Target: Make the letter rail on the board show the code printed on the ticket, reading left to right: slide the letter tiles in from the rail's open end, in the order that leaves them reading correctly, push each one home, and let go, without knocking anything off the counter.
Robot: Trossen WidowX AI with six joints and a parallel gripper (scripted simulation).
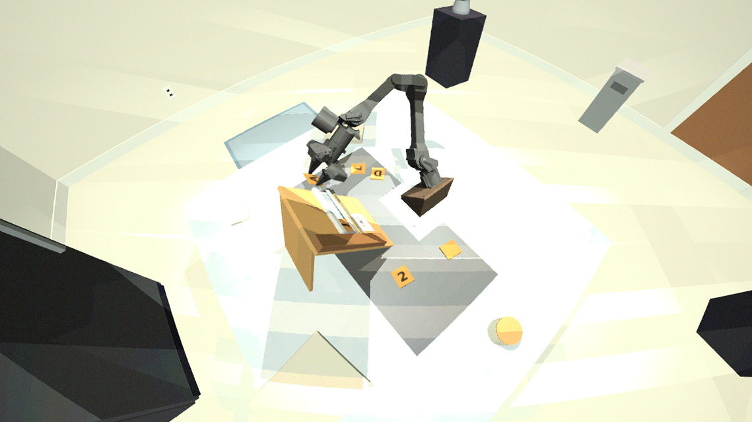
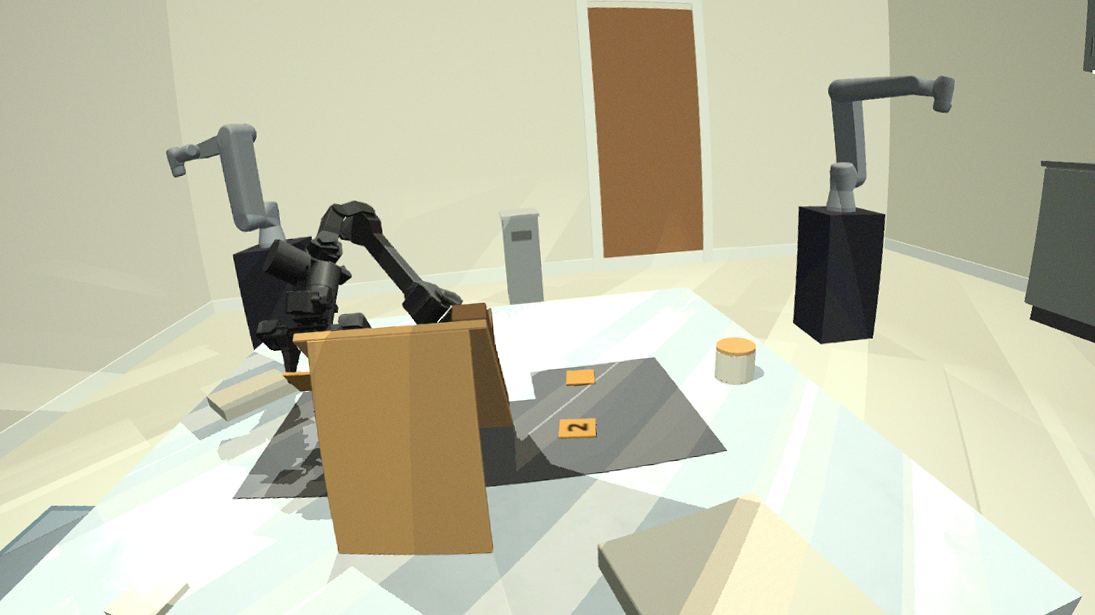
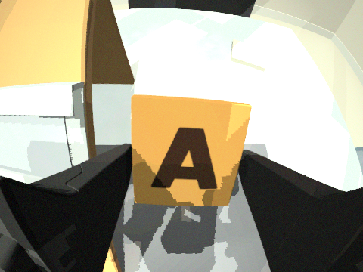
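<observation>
The white ticket is 19 cm to the left of my gripper tip, 8 cm below it and 7 cm behind it. The rest, counted from my gripper tip: grey mat: 22 cm to the left, 17 cm behind, 16 cm below; pale pad: 30 cm ahead, 15 cm to the right, 15 cm below; round tan-lidded canister: 72 cm to the left, 24 cm behind, 12 cm below.
</observation>
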